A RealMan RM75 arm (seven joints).
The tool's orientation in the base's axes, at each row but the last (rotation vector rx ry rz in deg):
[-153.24 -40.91 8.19]
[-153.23 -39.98 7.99]
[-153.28 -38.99 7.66]
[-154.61 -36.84 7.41]
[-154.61 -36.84 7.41]
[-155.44 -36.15 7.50]
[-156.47 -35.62 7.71]
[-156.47 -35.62 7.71]
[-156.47 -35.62 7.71]
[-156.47 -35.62 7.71]
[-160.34 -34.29 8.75]
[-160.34 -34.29 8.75]
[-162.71 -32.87 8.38]
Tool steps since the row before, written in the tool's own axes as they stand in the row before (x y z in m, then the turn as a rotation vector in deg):
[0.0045 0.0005 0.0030 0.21 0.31 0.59]
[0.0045 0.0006 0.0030 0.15 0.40 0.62]
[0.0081 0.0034 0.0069 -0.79 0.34 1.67]
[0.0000 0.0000 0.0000 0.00 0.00 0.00]
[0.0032 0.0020 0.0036 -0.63 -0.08 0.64]
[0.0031 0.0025 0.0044 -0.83 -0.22 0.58]
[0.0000 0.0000 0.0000 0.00 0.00 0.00]
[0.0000 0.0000 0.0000 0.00 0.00 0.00]
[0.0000 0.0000 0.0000 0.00 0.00 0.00]
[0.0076 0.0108 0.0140 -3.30 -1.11 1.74]
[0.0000 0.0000 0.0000 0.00 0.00 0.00]
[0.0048 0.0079 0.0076 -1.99 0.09 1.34]
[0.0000 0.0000 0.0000 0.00 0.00 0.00]
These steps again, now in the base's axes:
[0.0036 0.0028 -0.0030 0.21 0.05 -0.66]
[0.0036 0.0027 -0.0030 0.20 -0.05 -0.73]
[0.0074 0.0034 -0.0077 -0.85 -0.10 -1.67]
[0.0000 0.0000 0.0000 0.00 0.00 0.00]
[0.0031 0.0010 -0.0041 -0.70 -0.01 -0.56]
[0.0031 0.0007 -0.0050 -0.93 0.00 -0.45]
[0.0000 0.0000 0.0000 0.00 0.00 0.00]
[0.0000 0.0000 0.0000 0.00 0.00 0.00]
[0.0000 0.0000 0.0000 0.00 0.00 0.00]
[0.0089 -0.0016 -0.0170 -3.70 0.03 -1.20]
[0.0000 0.0000 0.0000 0.00 0.00 0.00]
[0.0062 -0.0031 -0.0098 -1.99 -0.58 -1.22]
[0.0000 0.0000 0.0000 0.00 0.00 0.00]

